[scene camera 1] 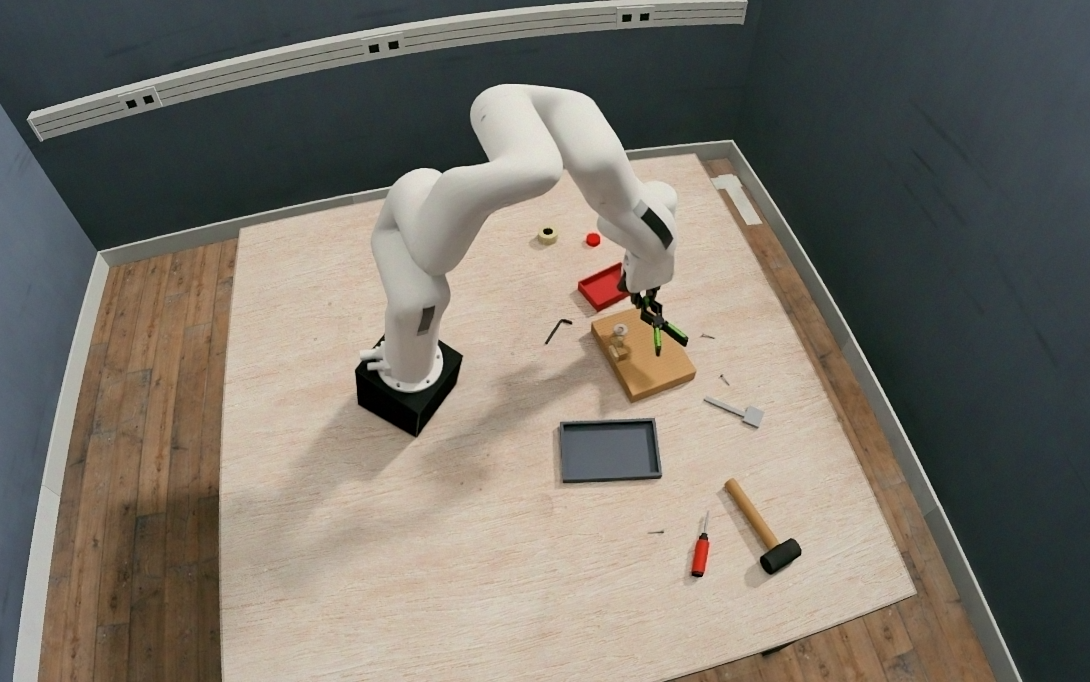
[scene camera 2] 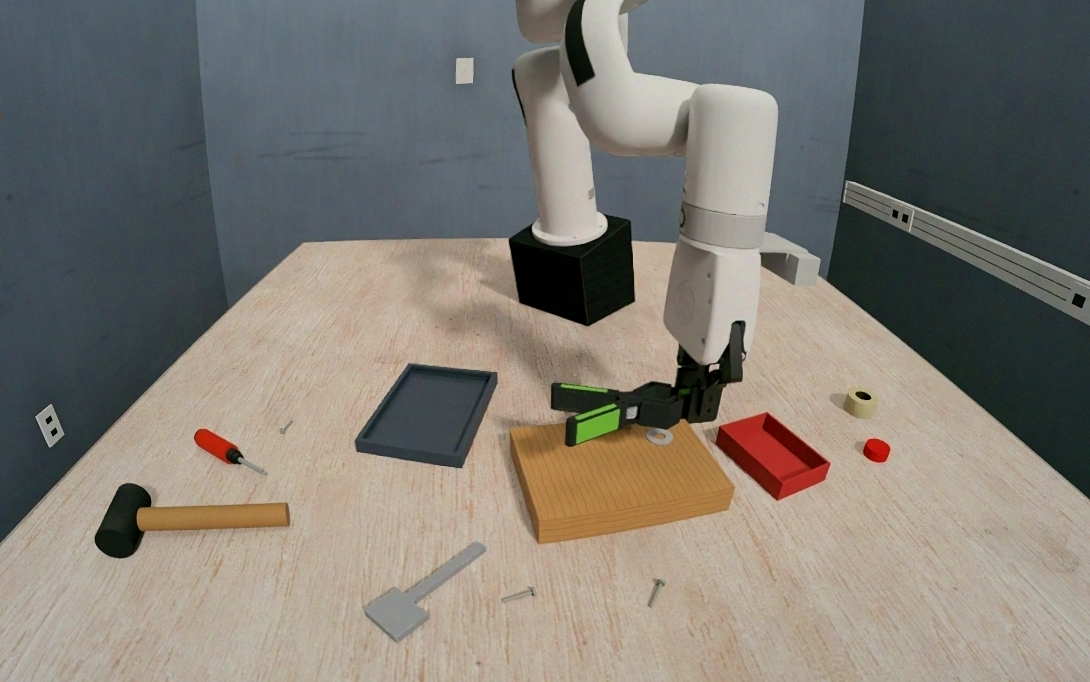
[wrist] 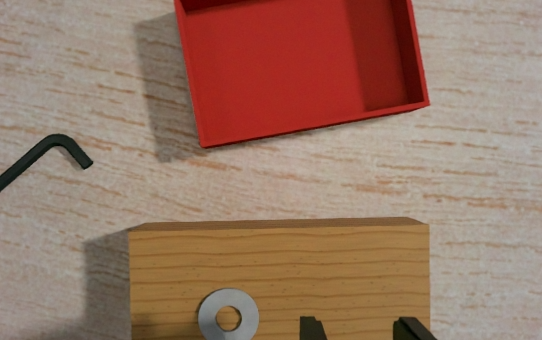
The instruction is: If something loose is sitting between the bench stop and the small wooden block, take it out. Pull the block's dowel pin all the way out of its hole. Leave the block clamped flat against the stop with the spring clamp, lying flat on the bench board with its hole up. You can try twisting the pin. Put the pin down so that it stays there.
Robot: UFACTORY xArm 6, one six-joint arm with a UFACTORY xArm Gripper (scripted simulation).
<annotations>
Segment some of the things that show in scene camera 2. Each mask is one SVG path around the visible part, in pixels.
The gripper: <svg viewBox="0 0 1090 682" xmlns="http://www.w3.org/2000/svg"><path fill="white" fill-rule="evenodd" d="M679 231L670 270L663 323L679 344L676 361L678 366L681 367L677 367L674 386L687 385L691 388L685 420L688 424L712 422L717 418L723 388L726 388L727 384L740 383L743 380L742 362L749 355L756 325L760 290L759 253L761 252L759 252L759 248L763 245L755 249L725 248L692 240ZM719 364L719 369L713 369L709 372L710 365Z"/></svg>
A hammer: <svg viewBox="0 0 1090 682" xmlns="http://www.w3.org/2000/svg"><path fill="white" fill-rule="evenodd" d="M94 542L97 548L107 556L123 559L133 553L141 531L290 526L290 511L287 502L150 507L152 503L151 497L143 487L134 483L124 483L118 487L94 536Z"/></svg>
A screwdriver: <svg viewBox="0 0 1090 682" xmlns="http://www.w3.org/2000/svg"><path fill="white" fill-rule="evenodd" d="M194 434L196 445L227 464L242 463L262 475L267 474L263 469L246 461L236 445L208 429L199 429Z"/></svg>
A red tray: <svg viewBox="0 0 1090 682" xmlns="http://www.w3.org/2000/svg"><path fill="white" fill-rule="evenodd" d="M719 426L716 444L776 501L824 481L831 463L768 412Z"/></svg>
A tape roll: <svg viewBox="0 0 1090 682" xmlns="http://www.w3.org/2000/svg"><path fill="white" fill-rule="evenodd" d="M849 389L844 403L845 411L856 418L872 418L878 404L878 397L873 392L864 388L854 387Z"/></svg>
</annotations>
